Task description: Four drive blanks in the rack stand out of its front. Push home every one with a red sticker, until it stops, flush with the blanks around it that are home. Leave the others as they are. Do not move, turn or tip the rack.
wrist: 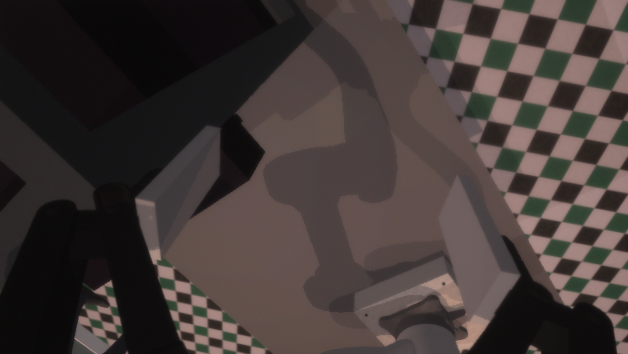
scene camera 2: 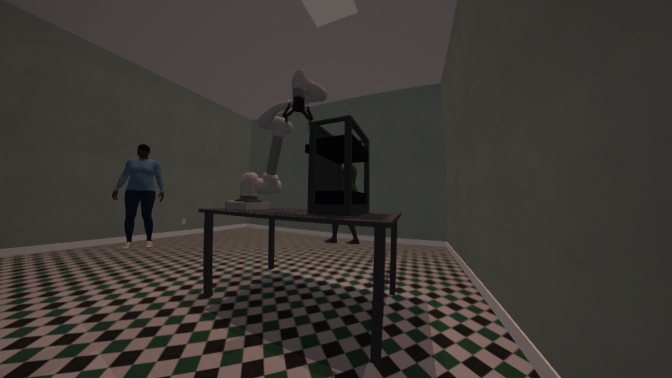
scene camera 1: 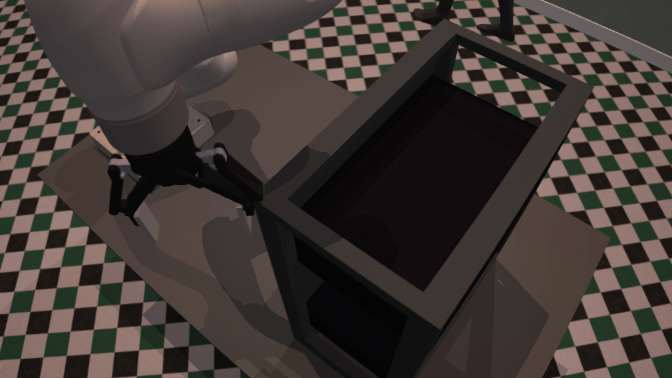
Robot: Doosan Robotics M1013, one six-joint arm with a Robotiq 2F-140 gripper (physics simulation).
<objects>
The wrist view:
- my gripper: 333, 174
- dark rack: 99, 99
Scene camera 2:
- dark rack: 327, 153
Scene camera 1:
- my gripper: 201, 230
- dark rack: 379, 231
</objects>
